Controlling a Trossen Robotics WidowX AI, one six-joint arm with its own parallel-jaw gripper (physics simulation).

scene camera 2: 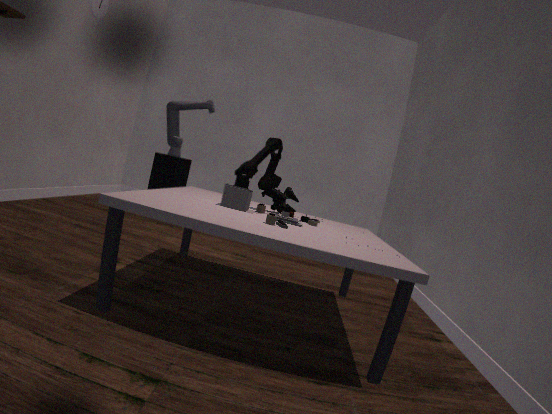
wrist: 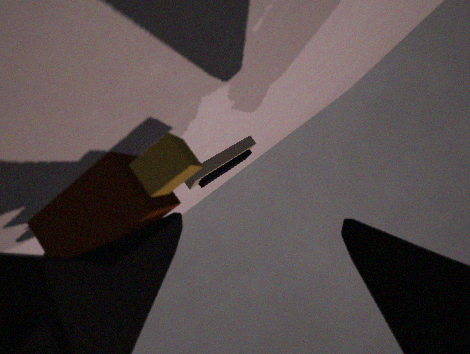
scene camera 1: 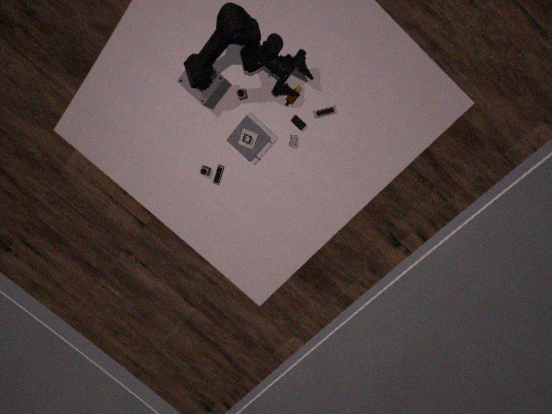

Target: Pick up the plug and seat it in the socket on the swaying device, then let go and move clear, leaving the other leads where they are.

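Observation:
The orange-red plug with a yellow end lies on the table beside one fingertip. In the wrist view it is at the left, behind and partly hidden by the left finger, outside the gap between the fingers; whether they touch I cannot tell. My gripper is open, low over the table and tilted, with nothing between its fingers. The device is a grey square plate with a pale square socket at its middle, below and left of the plug in scene camera 1.
A black block, a small cream block and a slotted cream block lie near the plug. A round-holed block lies near the arm's base. Another round-holed block and a dark slotted block lie past the device.

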